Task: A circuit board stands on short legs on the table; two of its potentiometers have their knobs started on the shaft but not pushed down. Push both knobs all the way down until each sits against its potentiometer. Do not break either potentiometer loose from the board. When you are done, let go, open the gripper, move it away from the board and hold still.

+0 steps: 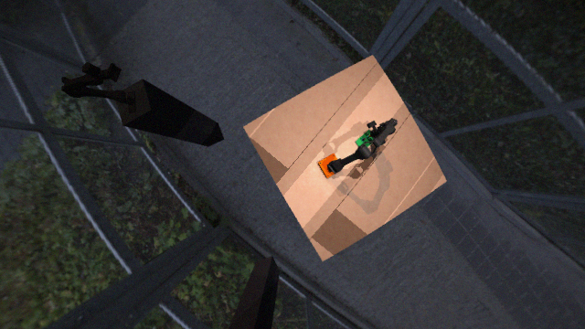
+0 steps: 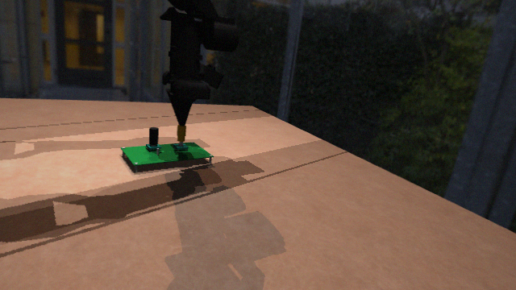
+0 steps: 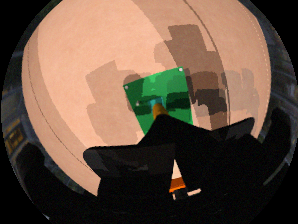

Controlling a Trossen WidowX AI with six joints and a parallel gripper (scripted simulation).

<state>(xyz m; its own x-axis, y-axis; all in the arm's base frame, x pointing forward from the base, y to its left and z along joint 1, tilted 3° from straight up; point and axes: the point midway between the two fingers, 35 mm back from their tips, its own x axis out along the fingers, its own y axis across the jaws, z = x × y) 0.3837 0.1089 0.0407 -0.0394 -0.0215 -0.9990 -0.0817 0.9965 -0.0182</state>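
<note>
Now: the yellow knob 20 mm below my gripper tip. Also, from my gripper tip: potentiometer (60 mm behind, 10 mm to the right, 30 mm below).
</note>
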